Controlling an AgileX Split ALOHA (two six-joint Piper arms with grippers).
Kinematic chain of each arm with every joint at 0, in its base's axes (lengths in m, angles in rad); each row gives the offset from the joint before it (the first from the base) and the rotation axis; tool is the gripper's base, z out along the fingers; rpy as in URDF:
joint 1: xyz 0 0 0.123 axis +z
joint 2: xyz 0 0 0 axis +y
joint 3: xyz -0.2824 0 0.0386 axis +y
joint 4: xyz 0.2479 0 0.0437 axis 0.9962 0 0.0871
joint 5: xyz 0 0 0 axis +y
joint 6: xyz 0.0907 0 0.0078 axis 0.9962 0 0.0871
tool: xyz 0 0 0 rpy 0 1.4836 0
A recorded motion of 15 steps. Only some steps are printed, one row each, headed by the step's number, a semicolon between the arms.
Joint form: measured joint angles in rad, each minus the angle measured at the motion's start. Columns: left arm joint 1, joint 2, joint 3, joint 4, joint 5, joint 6; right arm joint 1, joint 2, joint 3, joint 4, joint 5, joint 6.
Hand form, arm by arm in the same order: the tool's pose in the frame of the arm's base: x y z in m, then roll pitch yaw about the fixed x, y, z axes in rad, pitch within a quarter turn. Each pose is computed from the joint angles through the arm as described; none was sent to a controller.
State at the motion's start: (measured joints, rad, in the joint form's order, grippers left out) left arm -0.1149 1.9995 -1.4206 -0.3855 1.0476 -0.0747; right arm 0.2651 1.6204 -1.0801 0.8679 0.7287 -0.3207
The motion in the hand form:
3: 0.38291 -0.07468 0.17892 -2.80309 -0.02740 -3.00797; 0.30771 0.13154 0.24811 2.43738 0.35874 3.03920
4: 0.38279 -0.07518 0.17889 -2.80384 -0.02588 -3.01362; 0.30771 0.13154 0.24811 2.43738 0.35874 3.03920
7: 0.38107 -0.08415 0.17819 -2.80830 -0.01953 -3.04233; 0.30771 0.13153 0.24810 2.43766 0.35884 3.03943
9: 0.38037 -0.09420 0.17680 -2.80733 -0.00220 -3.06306; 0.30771 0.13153 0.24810 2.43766 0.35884 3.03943
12: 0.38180 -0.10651 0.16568 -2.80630 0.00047 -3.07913; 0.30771 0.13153 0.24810 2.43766 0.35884 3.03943
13: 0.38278 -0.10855 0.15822 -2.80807 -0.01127 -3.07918; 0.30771 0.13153 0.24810 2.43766 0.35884 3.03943
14: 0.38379 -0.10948 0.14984 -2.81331 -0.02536 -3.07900; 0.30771 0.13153 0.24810 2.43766 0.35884 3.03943
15: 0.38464 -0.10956 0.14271 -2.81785 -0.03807 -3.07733; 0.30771 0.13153 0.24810 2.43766 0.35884 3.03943
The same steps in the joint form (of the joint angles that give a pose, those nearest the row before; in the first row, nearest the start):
3: -0.0010 0.0000 0.0000 -0.0019 0.0049 0.0097; 0.0000 0.0000 0.0000 0.0000 0.0000 0.0000
4: -0.0025 0.0000 0.0000 -0.0009 0.0049 0.0137; 0.0000 0.0000 0.0000 0.0000 0.0000 0.0000
7: -0.0272 0.0004 0.0018 0.0042 -0.0015 0.0177; 0.0000 0.0000 0.0000 -0.0003 0.0000 0.0000
9: -0.0537 0.0023 0.0046 0.0031 -0.0242 0.0200; 0.0000 0.0000 0.0000 -0.0003 0.0000 0.0000
12: -0.0840 0.0312 0.0046 -0.0045 -0.0582 0.0207; 0.0000 0.0000 0.0000 -0.0003 0.0000 0.0000
13: -0.0884 0.0503 0.0046 -0.0079 -0.0661 0.0207; 0.0000 0.0000 0.0000 -0.0003 0.0000 0.0000
14: -0.0905 0.0714 0.0046 -0.0079 -0.0727 0.0207; 0.0000 0.0000 0.0000 -0.0003 0.0000 0.0000
15: -0.0905 0.0893 0.0046 -0.0079 -0.0775 0.0207; 0.0000 0.0000 0.0000 -0.0003 0.0000 0.0000

